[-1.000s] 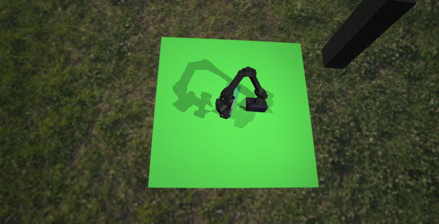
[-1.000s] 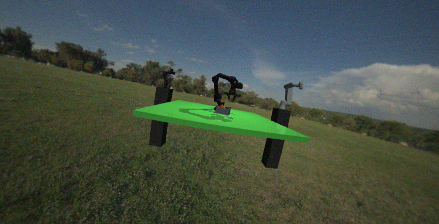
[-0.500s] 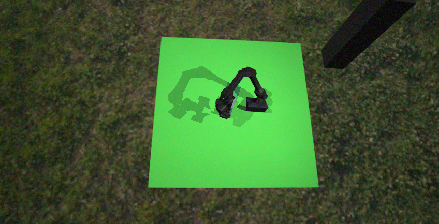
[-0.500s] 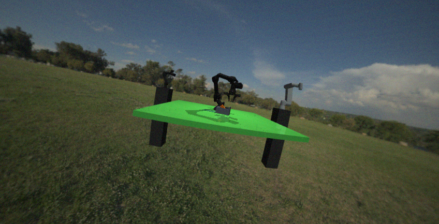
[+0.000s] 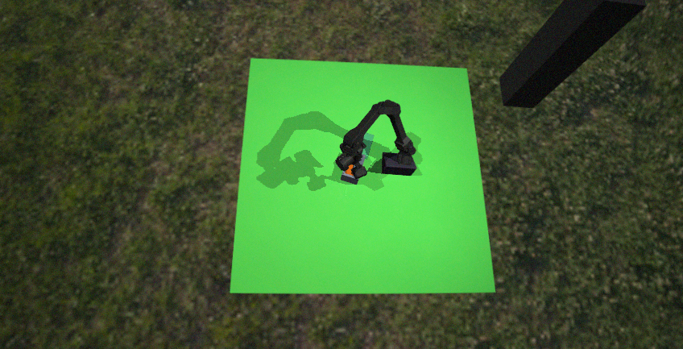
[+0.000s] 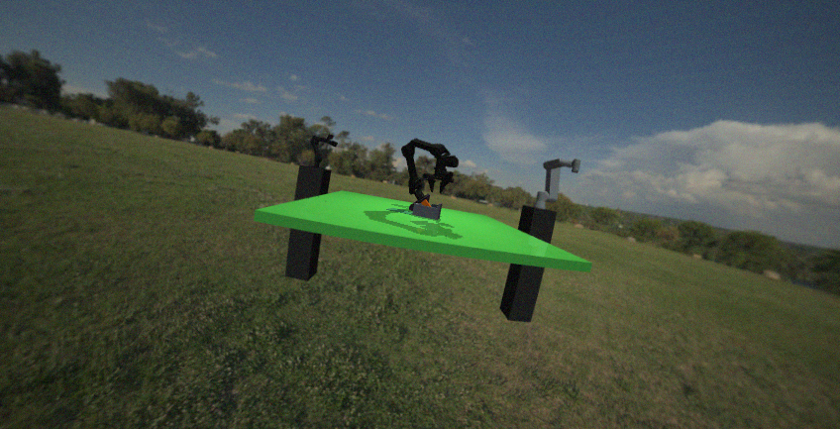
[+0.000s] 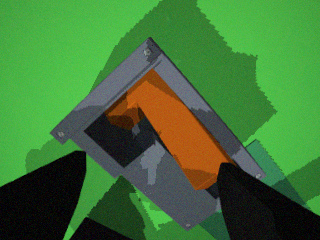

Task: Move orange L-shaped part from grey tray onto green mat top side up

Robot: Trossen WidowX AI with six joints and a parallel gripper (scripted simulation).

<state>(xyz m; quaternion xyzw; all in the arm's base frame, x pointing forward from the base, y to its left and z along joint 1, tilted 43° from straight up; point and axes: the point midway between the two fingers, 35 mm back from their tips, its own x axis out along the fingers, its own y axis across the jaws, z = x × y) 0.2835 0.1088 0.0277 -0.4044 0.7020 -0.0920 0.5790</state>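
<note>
My gripper tip is now 1 cm past the orange L-shaped part, 1 cm to the left of it and 11 cm above it.
</note>
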